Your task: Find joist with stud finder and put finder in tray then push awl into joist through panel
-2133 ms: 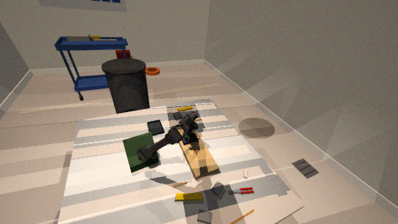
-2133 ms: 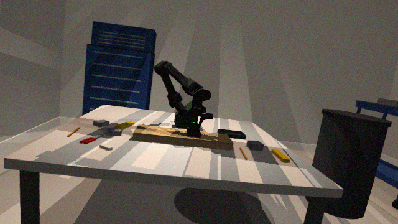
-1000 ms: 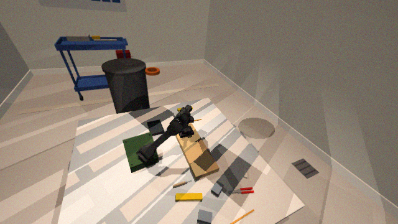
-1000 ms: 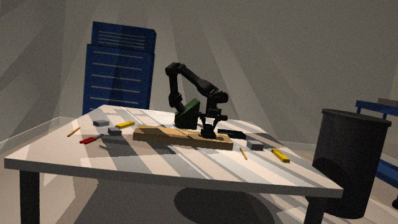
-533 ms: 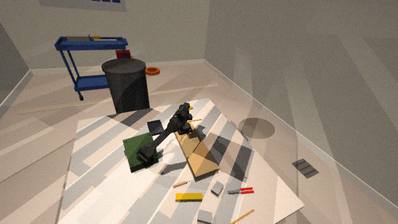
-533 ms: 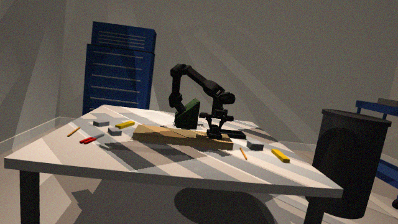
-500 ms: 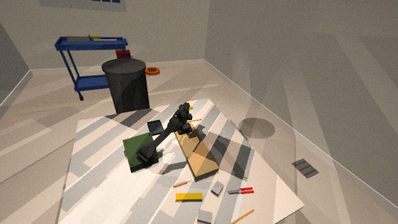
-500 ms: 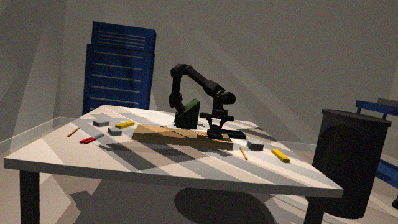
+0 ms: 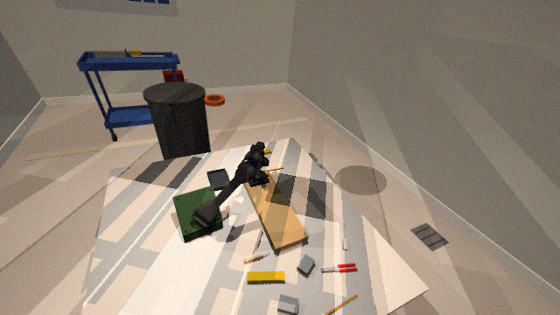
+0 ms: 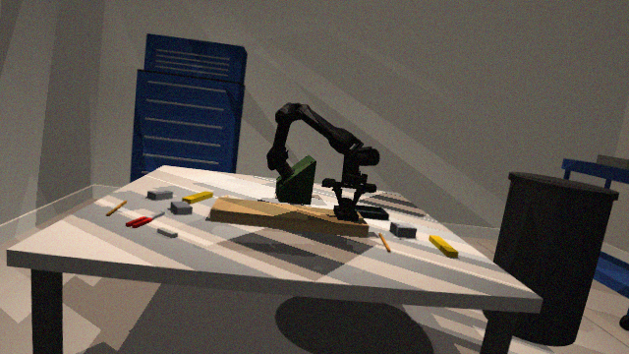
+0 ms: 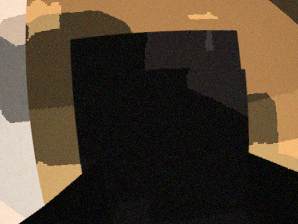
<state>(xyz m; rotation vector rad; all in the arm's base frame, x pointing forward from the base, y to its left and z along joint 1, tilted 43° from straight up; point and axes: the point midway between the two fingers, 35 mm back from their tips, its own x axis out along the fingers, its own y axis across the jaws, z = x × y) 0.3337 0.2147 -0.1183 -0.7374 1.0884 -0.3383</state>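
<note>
The black tray is 240 mm behind my gripper tip, 100 mm to the left of it and 50 mm below it. From my gripper tip the other things lie so: awl: 460 mm to the right, 120 mm behind, 60 mm below; then stud finder: 20 mm behind, 20 mm above.
</note>
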